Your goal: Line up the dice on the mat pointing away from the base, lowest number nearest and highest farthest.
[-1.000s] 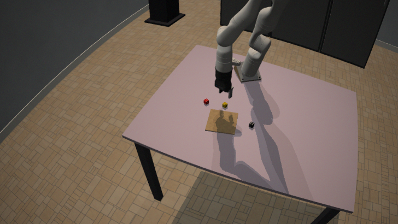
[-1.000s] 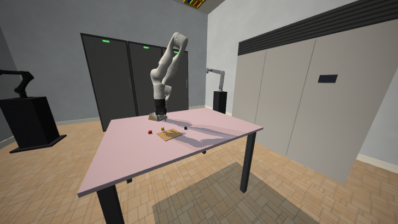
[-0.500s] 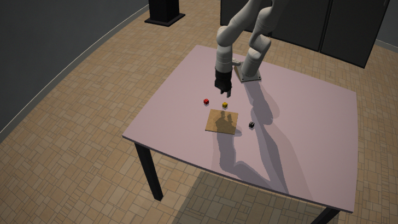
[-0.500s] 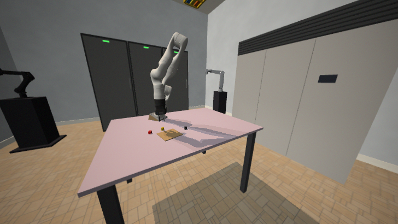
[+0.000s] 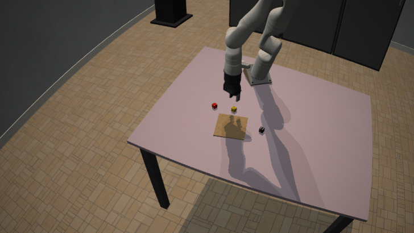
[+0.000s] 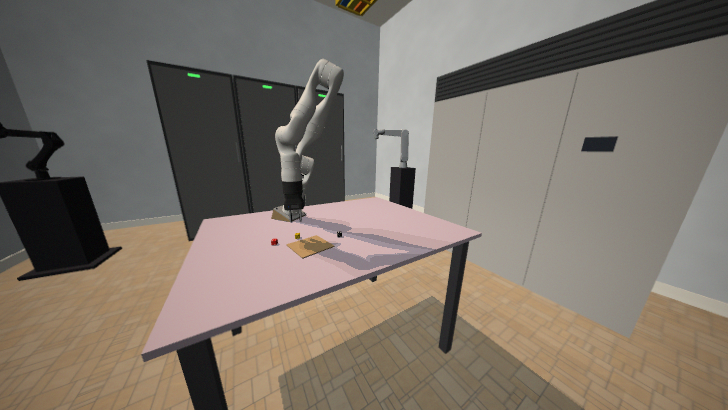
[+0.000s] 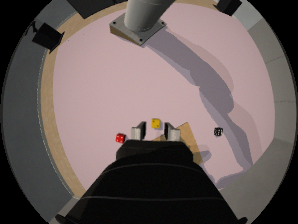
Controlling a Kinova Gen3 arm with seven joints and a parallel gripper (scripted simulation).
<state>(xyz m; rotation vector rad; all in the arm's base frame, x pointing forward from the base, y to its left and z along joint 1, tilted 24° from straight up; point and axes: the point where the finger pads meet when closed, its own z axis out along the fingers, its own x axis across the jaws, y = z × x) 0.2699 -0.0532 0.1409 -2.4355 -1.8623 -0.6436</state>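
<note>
Now: the yellow die 9 cm below my hand. Round my hand: square mat: 10 cm ahead, 4 cm to the left, 9 cm below; black die: 6 cm ahead, 17 cm to the left, 9 cm below; red die: 2 cm ahead, 9 cm to the right, 9 cm below.
</note>
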